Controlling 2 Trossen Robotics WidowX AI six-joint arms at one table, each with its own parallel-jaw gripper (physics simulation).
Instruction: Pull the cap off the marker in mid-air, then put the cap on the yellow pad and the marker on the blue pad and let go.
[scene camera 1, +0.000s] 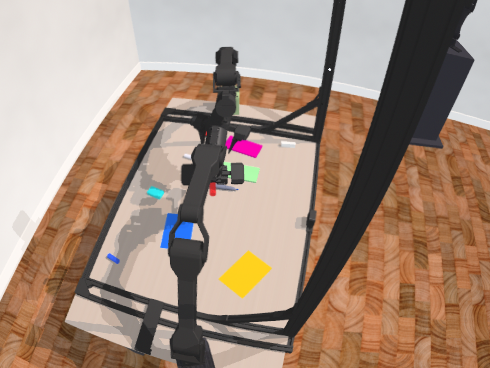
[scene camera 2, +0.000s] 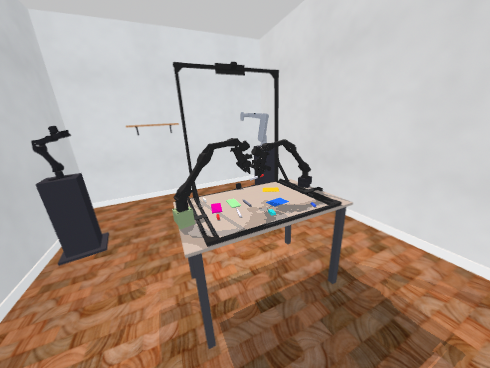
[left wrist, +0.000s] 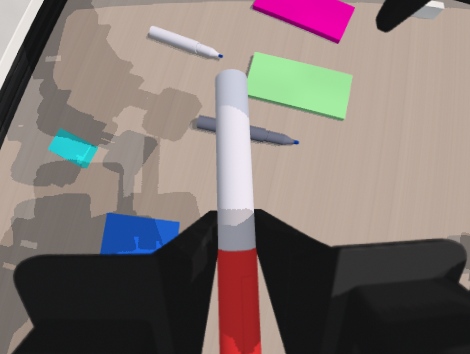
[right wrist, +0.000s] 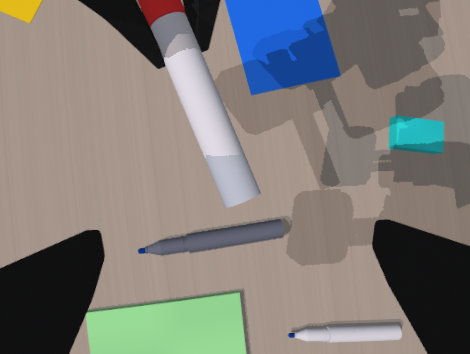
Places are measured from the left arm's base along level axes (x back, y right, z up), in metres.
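Pixels of known places: left gripper, fingertip midpoint: (scene camera 2: 257, 177) (left wrist: 235, 218) (right wrist: 180, 54); right gripper, fingertip midpoint: (scene camera 2: 247, 173) (right wrist: 239, 239); left arm's base at its link origin: (scene camera 1: 192, 355) (scene camera 2: 305, 176); right arm's base at its link origin: (scene camera 2: 182, 209).
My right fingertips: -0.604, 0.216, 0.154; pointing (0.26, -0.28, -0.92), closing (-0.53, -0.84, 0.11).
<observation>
Ahead of a thing's pixels: the offset from my right fingertips to its top centre, as dx, dy, dz.
A marker {+0.072, -0.027, -0.038} (left wrist: 234, 160) (right wrist: 202, 105) with a white barrel and a red part is held in the air. My left gripper (left wrist: 235, 218) (right wrist: 180, 54) is shut on it near where white meets red. In the right wrist view, the white end points between the fingers of my right gripper (right wrist: 239, 230), which is open, with a gap to either finger. The yellow pad {+0.343, +0.010, -0.242} (scene camera 1: 245, 274) (scene camera 2: 270, 190) (right wrist: 17, 7) lies at the lower middle in scene camera 1. The blue pad {+0.125, -0.183, -0.242} (scene camera 1: 185, 231) (scene camera 2: 277, 202) (left wrist: 140, 227) (right wrist: 285, 45) is partly hidden by the left arm there.
A green pad {-0.084, +0.099, -0.234} (scene camera 1: 250, 173) (left wrist: 300, 85), a magenta pad {-0.219, +0.148, -0.234} (scene camera 1: 244, 146) (left wrist: 307, 17), a grey marker {-0.027, +0.010, -0.223} (left wrist: 270, 135) (right wrist: 225, 236), a white marker {-0.191, -0.050, -0.226} (left wrist: 180, 42) (right wrist: 360, 332) and a cyan block {-0.064, -0.244, -0.227} (scene camera 1: 155, 192) (left wrist: 72, 148) lie on the table. A black frame (scene camera 1: 314, 200) borders it.
</observation>
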